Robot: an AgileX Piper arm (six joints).
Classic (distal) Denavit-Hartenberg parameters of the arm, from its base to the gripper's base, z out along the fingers. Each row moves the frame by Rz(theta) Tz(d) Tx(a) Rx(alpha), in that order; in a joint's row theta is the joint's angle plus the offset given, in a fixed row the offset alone. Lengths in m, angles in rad.
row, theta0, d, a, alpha
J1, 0, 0.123, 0, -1.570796
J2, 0.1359, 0, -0.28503, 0
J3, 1.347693, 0, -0.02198, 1.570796
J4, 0, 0.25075, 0, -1.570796
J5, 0, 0, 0, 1.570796
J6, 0, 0.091, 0, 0
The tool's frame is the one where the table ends.
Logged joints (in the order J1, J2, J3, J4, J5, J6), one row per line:
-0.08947 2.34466 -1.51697 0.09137 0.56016 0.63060
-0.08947 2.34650 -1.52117 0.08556 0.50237 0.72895
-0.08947 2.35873 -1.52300 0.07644 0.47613 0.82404
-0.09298 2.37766 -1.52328 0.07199 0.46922 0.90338
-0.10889 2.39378 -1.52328 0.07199 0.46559 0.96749
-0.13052 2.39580 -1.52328 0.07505 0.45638 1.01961
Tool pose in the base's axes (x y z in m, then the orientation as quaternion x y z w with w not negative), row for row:
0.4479 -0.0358 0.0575 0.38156 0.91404 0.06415 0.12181
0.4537 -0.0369 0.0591 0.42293 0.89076 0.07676 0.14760
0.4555 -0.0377 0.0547 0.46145 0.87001 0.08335 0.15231
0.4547 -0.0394 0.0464 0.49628 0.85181 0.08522 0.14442
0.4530 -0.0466 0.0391 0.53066 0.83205 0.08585 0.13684
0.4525 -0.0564 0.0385 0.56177 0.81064 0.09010 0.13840
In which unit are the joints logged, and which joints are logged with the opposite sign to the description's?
The joints are logged in radians. Opposite sign: none.
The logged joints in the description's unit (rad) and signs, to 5 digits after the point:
-0.08947 2.34466 -1.51697 0.09137 0.56016 0.63060
-0.08947 2.34650 -1.52117 0.08556 0.50237 0.72895
-0.08947 2.35873 -1.52300 0.07644 0.47613 0.82404
-0.09298 2.37766 -1.52328 0.07199 0.46922 0.90338
-0.10889 2.39378 -1.52328 0.07199 0.46559 0.96749
-0.13052 2.39580 -1.52328 0.07505 0.45638 1.01961

